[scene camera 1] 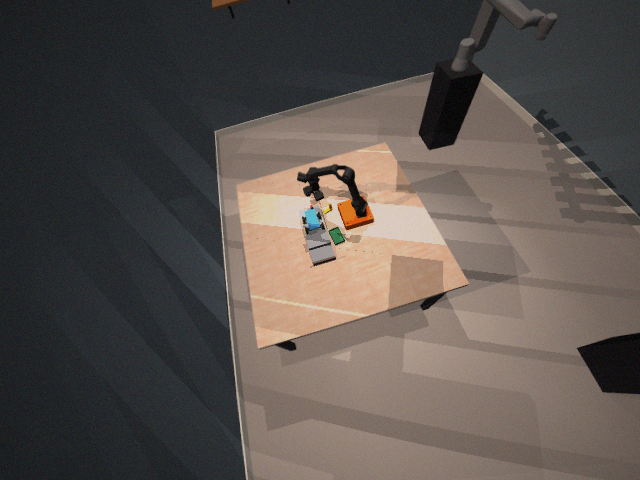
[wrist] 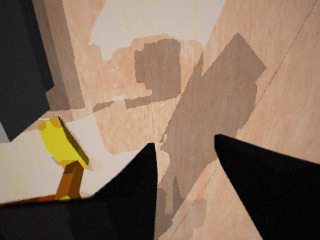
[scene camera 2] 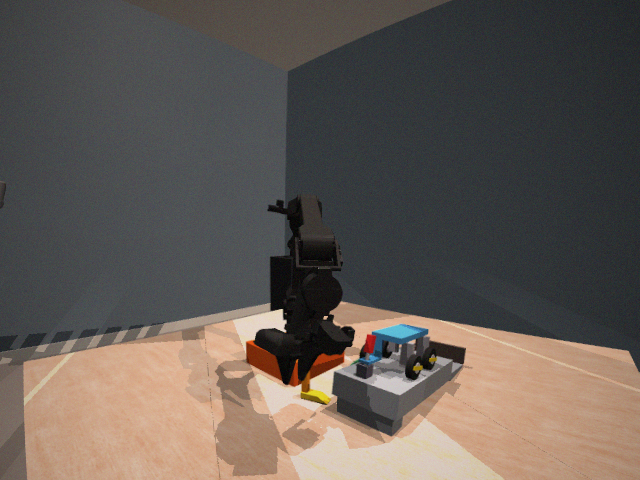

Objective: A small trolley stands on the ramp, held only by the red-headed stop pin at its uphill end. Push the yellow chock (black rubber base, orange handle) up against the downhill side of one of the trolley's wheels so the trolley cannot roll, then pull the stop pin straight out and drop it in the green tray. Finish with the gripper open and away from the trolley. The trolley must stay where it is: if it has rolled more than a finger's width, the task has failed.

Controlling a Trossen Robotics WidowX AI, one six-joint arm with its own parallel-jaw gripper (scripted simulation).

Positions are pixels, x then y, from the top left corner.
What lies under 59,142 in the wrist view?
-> A yellow chock.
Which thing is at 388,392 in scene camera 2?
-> A grey ramp.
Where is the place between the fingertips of my gripper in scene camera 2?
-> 293,382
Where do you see a blue-topped trolley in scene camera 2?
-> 387,340
